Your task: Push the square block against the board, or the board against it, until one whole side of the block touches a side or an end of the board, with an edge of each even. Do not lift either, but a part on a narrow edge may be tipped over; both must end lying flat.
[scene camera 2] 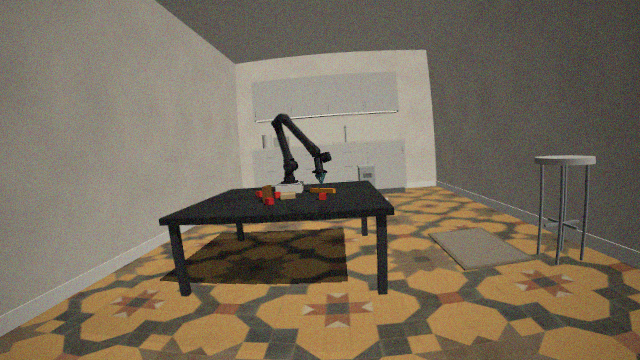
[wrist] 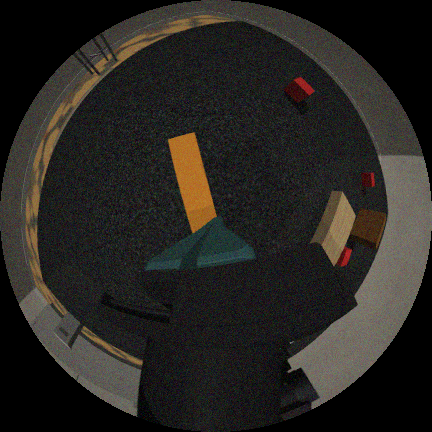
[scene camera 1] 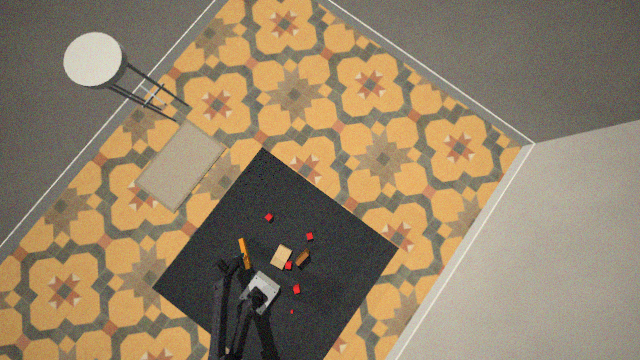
The gripper (wrist: 218, 222) is shut, with nothing in its grasp. Also in view: an orange board (wrist: 190, 174). A pale square block (wrist: 337, 219) and a brown block (wrist: 367, 228) rest on the table.
